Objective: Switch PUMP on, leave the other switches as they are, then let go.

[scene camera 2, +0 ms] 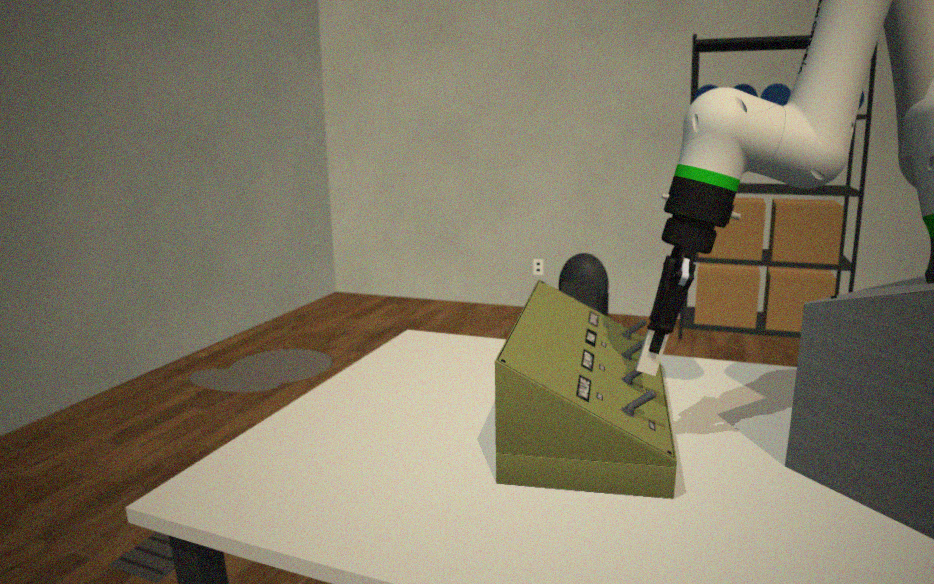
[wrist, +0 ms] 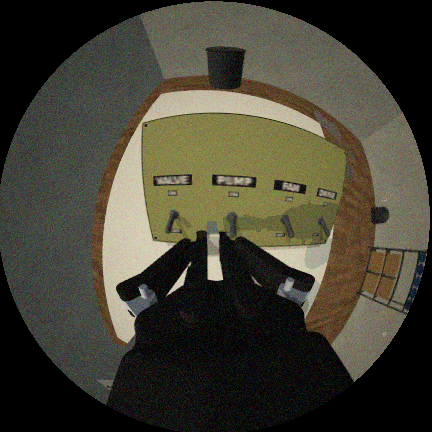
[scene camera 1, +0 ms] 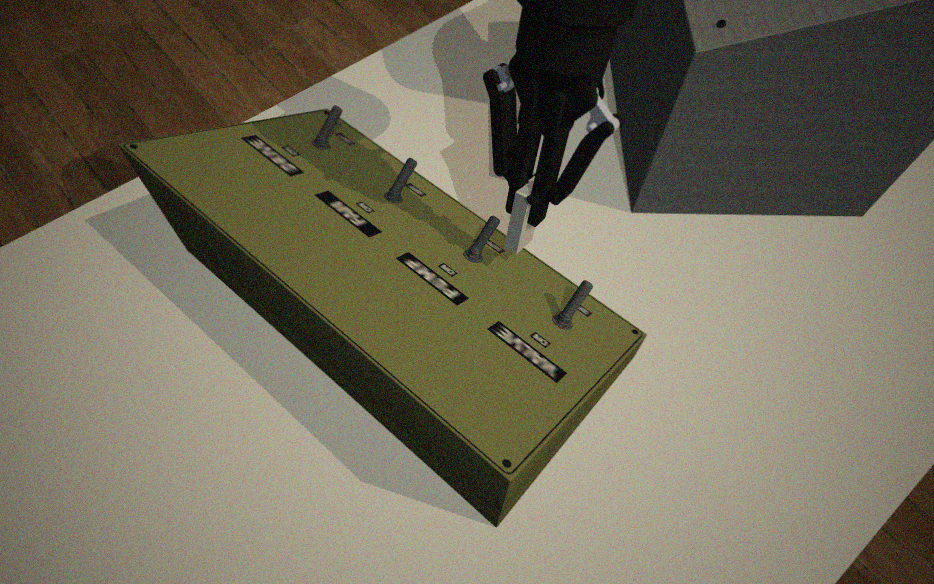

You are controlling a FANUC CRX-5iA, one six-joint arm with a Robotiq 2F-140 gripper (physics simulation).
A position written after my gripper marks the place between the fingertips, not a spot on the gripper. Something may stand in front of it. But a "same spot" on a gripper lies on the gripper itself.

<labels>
my gripper: scene camera 2 645, 371; wrist; scene camera 1
same spot on my gripper: (wrist: 240, 259) = (scene camera 1: 513, 150)
</labels>
